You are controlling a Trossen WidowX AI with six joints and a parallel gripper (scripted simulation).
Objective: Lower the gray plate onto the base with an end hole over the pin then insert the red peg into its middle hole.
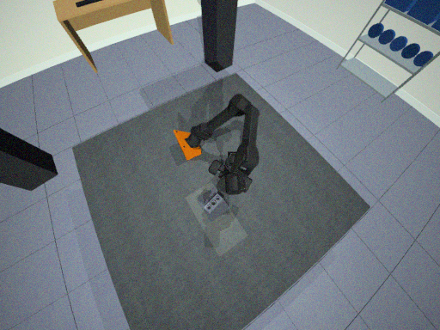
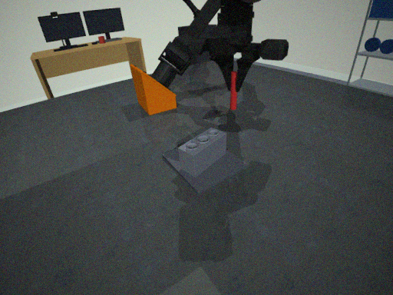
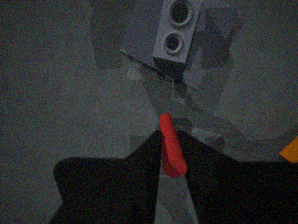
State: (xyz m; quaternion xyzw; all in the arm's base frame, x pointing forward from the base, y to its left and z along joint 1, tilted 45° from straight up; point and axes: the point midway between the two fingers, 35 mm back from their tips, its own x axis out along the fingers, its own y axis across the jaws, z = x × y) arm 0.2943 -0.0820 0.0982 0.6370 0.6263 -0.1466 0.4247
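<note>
Right now the gray plate is 3 cm ahead of my gripper tip, 11 cm to the right of it and 7 cm below it. From my gripper tip the other things lie so: red peg right at my gripper tip; flat square base 2 cm ahead, 9 cm to the right, 11 cm below.
</note>
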